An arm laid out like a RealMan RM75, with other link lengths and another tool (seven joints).
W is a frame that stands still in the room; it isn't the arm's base.
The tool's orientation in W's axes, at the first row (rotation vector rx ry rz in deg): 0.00 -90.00 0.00
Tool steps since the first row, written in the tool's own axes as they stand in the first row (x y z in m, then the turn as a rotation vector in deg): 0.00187 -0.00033 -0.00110 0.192 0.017 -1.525; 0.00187 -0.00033 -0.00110 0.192 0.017 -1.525; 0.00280 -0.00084 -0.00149 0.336 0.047 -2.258; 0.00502 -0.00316 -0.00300 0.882 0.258 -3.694; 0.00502 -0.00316 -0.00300 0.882 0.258 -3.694; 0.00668 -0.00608 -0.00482 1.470 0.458 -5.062
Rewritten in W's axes. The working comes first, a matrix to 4 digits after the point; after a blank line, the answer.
The tool's axes in the first row as the columns of a matrix, in W's axes (used below as rounded here):
0.0000 0.0000 -1.0000
0.0000 1.0000 0.0000
1.0000 0.0000 0.0000

0.00110 -0.00033 0.00187 1.525 0.017 0.192; 0.00110 -0.00033 0.00187 1.525 0.017 0.192; 0.00149 -0.00084 0.00280 2.258 0.047 0.336; 0.00300 -0.00316 0.00502 3.694 0.258 0.882; 0.00300 -0.00316 0.00502 3.694 0.258 0.882; 0.00482 -0.00608 0.00668 5.062 0.458 1.470
